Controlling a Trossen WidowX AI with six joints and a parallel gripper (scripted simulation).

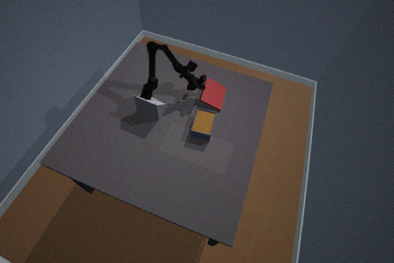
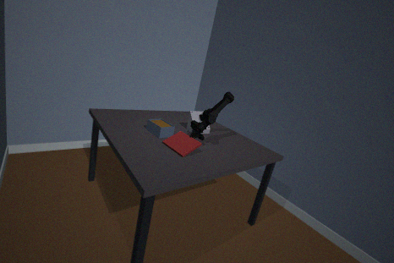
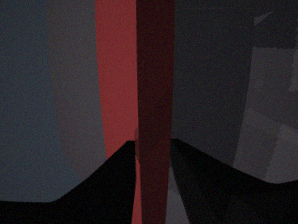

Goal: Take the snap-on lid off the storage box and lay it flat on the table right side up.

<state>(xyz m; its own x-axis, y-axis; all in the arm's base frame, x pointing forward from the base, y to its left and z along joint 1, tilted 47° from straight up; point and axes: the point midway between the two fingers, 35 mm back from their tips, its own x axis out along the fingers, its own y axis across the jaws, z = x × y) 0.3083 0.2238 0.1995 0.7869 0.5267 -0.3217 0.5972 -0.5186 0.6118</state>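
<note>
The red lid lies 8 cm ahead of my gripper tip, 3 cm below it and 1 cm to the left of it. Also, from my gripper tip: grey storage box (28 cm to the right, 11 cm ahead, 3 cm below).
</note>
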